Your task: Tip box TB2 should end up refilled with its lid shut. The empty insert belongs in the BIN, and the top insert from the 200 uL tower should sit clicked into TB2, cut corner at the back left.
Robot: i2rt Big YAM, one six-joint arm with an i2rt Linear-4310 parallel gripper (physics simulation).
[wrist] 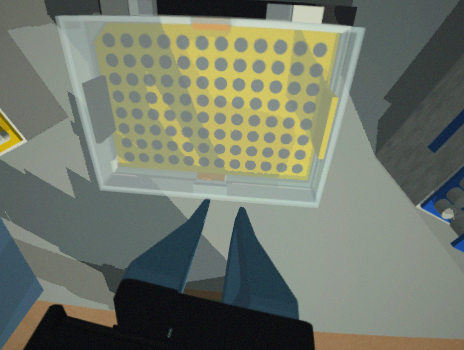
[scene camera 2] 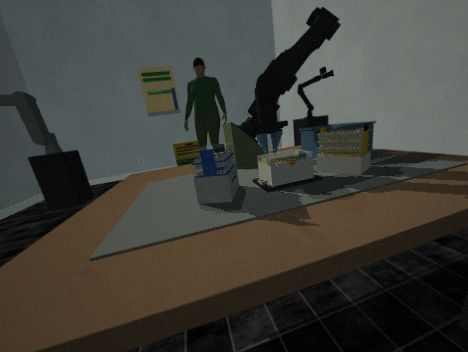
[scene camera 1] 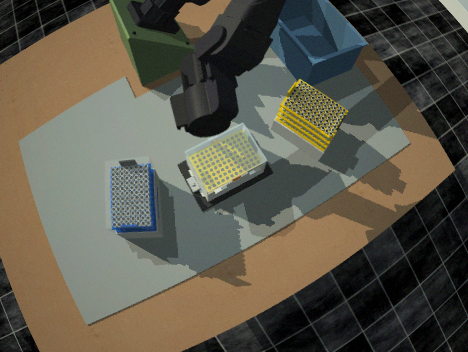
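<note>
Tip box TB2 (scene camera 1: 226,190) (scene camera 2: 290,175) is white and stands mid-mat on a dark base. Its clear lid (scene camera 2: 300,154) (wrist: 332,112) lies over the yellow insert (scene camera 1: 225,160) (wrist: 220,107), whose holes look empty. Whether the lid is latched I cannot tell. The yellow tip tower (scene camera 1: 315,107) (scene camera 2: 344,143), with stacked full inserts, stands to the right. My gripper (scene camera 2: 271,150) (wrist: 223,209) is nearly shut, a narrow gap between its fingertips, and empty. The tips are close to the lid's rear edge; contact is unclear. The arm hides them in scene camera 1. The blue bin (scene camera 1: 332,62) (scene camera 2: 310,140) (wrist: 15,280) stands behind the yellow tower.
A tower of blue inserts (scene camera 1: 131,197) (scene camera 2: 216,185) (wrist: 450,195) stands left of TB2 on the grey mat (scene camera 1: 65,185) (scene camera 2: 150,215). A green wedge-shaped block (scene camera 1: 157,60) (scene camera 2: 244,150) is near the arm's base. A person (scene camera 2: 204,97) stands in the background.
</note>
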